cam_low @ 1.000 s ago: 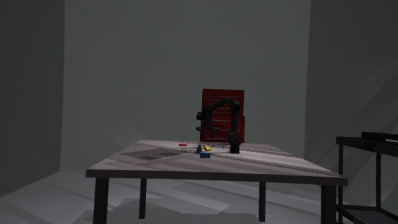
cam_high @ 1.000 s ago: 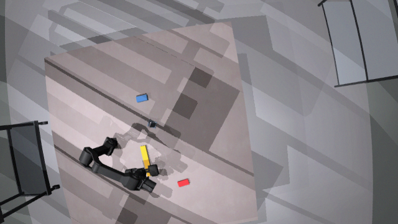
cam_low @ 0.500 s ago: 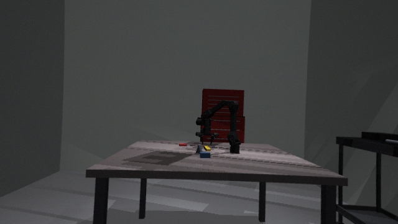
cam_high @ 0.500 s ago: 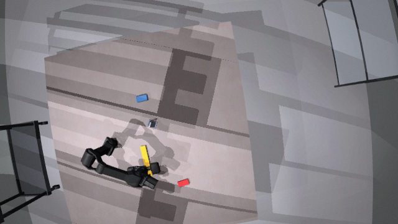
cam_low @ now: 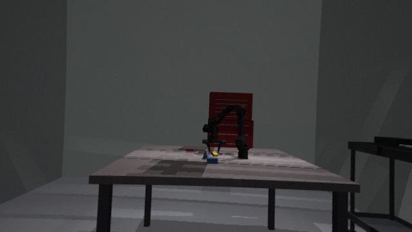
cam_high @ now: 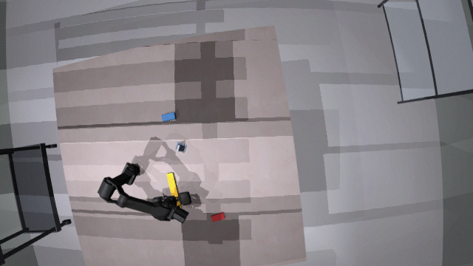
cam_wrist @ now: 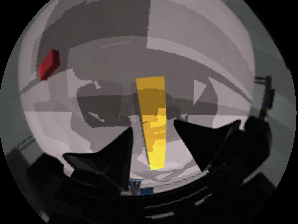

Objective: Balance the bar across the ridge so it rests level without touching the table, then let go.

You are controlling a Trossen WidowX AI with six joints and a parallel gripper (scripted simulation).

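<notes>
My gripper tip is 30 mm to the right of the yellow bar. Also, from my gripper tip: red block (200 mm ahead, 140 mm to the right); blue block (410 mm to the left, 30 mm ahead).
</notes>
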